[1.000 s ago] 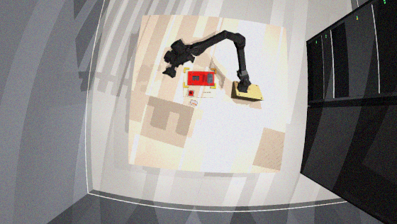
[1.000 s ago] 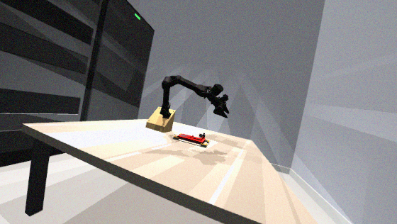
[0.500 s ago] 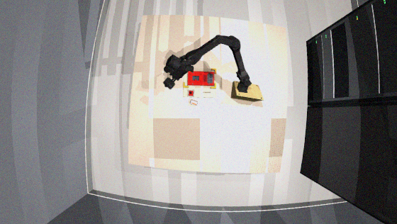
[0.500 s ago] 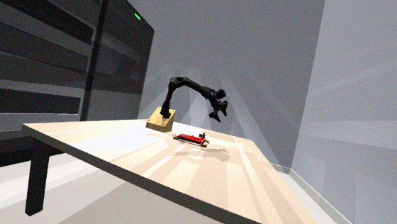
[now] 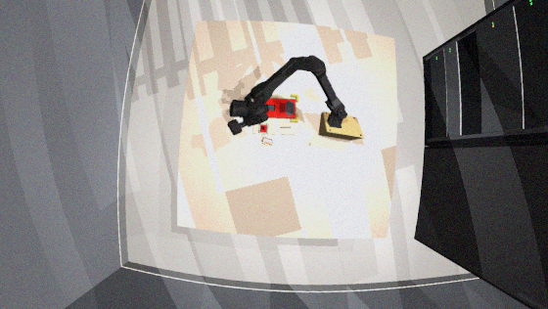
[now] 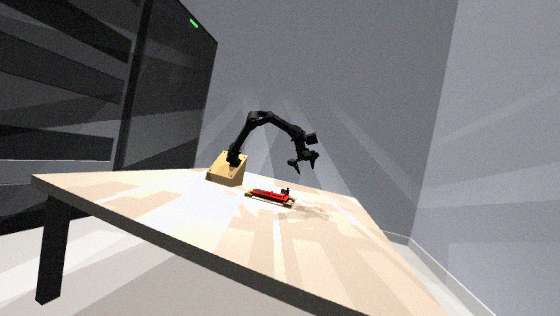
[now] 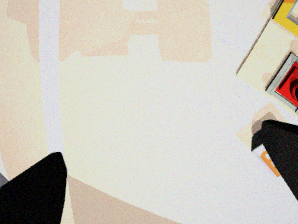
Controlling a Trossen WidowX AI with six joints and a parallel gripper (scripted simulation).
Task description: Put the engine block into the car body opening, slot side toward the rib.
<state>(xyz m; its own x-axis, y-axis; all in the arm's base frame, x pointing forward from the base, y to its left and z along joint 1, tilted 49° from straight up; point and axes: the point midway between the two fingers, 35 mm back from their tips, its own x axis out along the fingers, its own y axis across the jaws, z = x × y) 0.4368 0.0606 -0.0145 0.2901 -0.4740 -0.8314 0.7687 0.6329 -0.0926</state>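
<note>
Right now the engine block is 160 mm below my gripper tip, 110 mm behind it and 50 mm to the left of it.
</note>
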